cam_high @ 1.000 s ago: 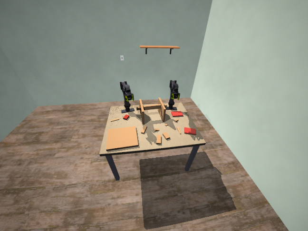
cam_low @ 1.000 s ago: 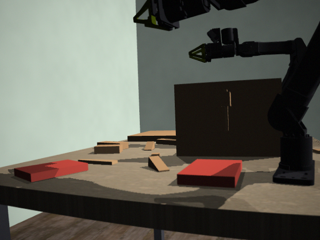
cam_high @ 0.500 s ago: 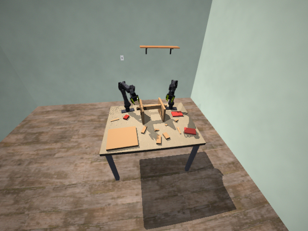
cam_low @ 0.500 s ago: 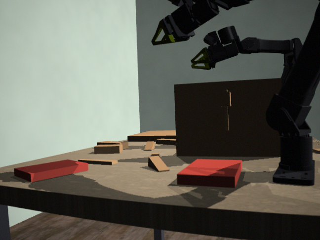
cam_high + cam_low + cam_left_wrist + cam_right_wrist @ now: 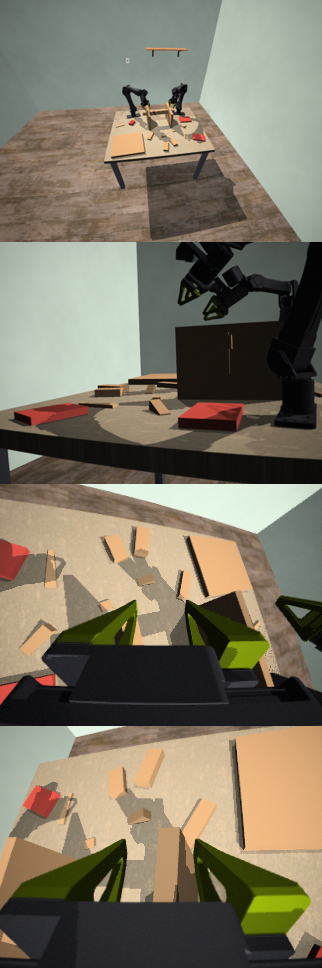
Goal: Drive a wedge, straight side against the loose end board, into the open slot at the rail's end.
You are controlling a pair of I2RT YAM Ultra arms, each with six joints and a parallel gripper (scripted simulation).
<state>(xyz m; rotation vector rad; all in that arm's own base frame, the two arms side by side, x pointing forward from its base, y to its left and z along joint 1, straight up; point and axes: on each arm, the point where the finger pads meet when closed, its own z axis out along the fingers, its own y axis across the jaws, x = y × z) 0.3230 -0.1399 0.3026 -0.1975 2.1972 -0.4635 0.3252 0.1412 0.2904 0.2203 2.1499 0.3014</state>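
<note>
My left hand is 140 mm above the rail, 130 mm to the left of it and 120 mm past it. From my left hand the other things lie so: flat board: 530 mm to the right, 290 mm below, 260 mm ahead.
</note>
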